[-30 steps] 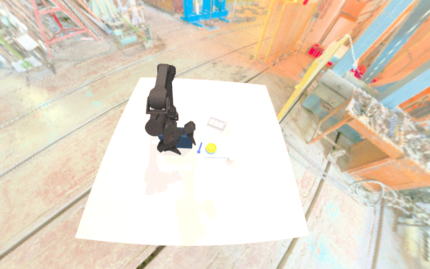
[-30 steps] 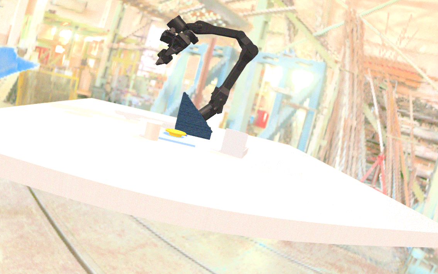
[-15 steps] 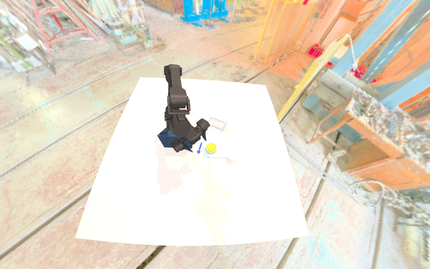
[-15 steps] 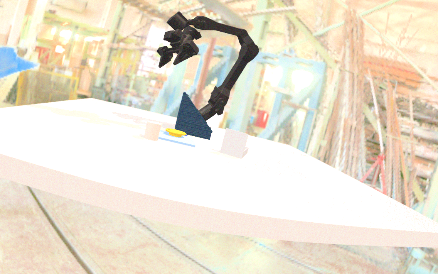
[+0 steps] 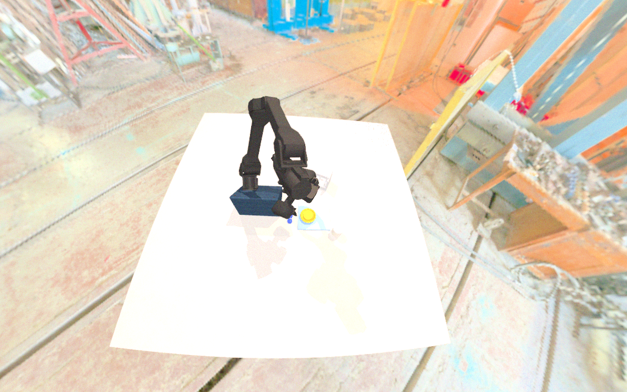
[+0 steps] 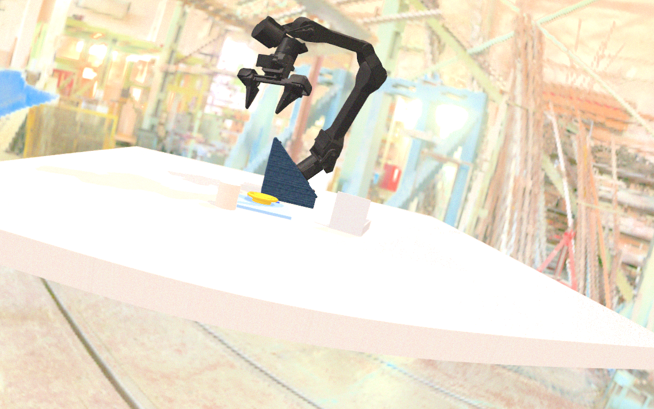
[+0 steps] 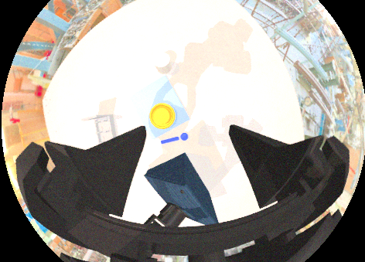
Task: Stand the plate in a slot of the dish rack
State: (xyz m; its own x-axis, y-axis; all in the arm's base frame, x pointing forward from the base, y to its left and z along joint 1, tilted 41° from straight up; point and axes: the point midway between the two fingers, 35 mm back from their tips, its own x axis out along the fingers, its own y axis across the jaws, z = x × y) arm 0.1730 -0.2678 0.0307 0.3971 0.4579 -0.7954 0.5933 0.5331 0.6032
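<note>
Now: gripper tip 200 mm above the yellow plate, 50 mm to the right of it and 40 mm short of it. From my gripper tip the other things lie so: small blue utensil (210 mm below, 60 mm to the left, 30 mm behind); then pale cylinder (190 mm below, 160 mm ahead, 50 mm to the right); then light blue mat (210 mm below, 70 mm ahead, 40 mm to the left).
</note>
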